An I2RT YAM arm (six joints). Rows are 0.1 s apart.
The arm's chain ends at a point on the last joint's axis. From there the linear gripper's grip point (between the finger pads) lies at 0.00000 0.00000 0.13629 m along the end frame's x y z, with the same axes.
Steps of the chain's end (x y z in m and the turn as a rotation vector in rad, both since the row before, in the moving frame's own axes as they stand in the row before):
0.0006, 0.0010, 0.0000, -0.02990, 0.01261, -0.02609
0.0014, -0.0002, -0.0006, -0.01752, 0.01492, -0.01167
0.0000, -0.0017, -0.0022, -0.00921, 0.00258, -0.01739
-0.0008, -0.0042, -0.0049, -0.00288, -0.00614, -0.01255
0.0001, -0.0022, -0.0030, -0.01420, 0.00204, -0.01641
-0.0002, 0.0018, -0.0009, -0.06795, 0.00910, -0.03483
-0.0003, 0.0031, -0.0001, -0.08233, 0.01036, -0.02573
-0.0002, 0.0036, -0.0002, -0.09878, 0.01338, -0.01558
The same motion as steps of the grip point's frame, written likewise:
0.0024, 0.0051, -0.0001, -0.02990, 0.01261, -0.02609
0.0034, 0.0022, -0.0006, -0.01752, 0.01492, -0.01167
0.0004, -0.0004, -0.0022, -0.00921, 0.00258, -0.01739
-0.0016, -0.0038, -0.0049, -0.00288, -0.00614, -0.01255
0.0004, -0.0003, -0.0030, -0.01420, 0.00204, -0.01641
0.0012, 0.0110, -0.0012, -0.06795, 0.00910, -0.03483
0.0013, 0.0143, -0.0006, -0.08233, 0.01036, -0.02573
0.0017, 0.0170, -0.0009, -0.09878, 0.01338, -0.01558

